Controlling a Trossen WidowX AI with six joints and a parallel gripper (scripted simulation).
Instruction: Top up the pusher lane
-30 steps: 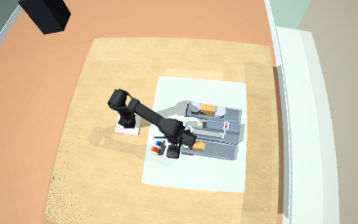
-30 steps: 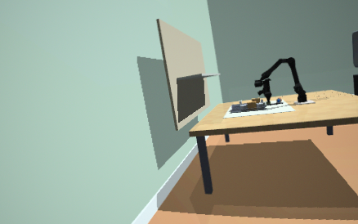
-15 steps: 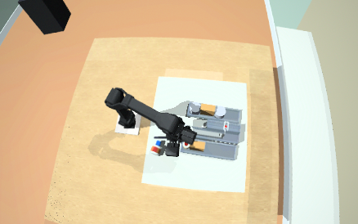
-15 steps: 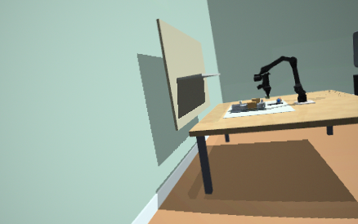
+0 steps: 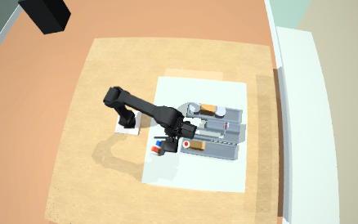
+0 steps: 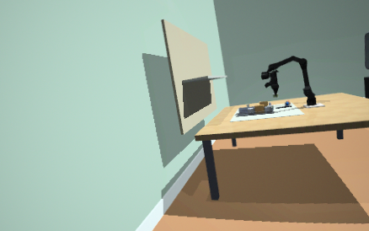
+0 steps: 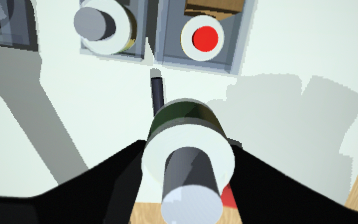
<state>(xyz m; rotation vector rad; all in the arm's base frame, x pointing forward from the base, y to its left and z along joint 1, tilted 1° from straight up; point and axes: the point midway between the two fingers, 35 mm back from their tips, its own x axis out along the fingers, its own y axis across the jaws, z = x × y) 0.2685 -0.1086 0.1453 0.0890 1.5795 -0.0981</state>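
My gripper tip is 110 mm above the thin dark rod, 50 mm past it and 30 mm to the right of it. The rest, counted from my gripper tip: grey lane rack: 220 mm ahead, 100 mm below, 60 mm to the left.
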